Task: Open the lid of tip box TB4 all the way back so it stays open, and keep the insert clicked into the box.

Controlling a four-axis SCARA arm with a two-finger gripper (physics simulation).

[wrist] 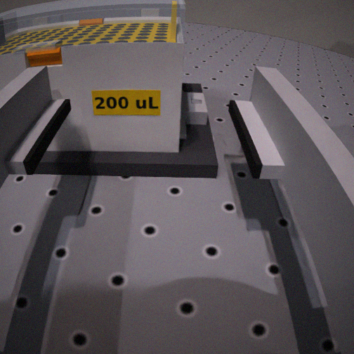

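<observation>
A white tip box (pixel 120 132) with a yellow "200 uL" label stands upright on a dark base at upper left; no TB4 mark shows. Its yellow insert (pixel 125 34), with rows of dark holes, lies at the box's top. Clear walls of the lid (pixel 112 14) show around and above the insert; the view's top edge cuts them off, so I cannot tell the lid's angle. An orange tab (pixel 44 57) sits at the front upper edge. My gripper (pixel 148 83) is shut to its narrow stance, a gap left between the fingers with nothing held; the fingers are on the near side of the box.
The dark base (pixel 130 170) reaches past the box's right side and carries a small white block (pixel 196 109) there. The grey table top (pixel 165 270) has a grid of dark holes. Shadows of the fingers fall on it.
</observation>
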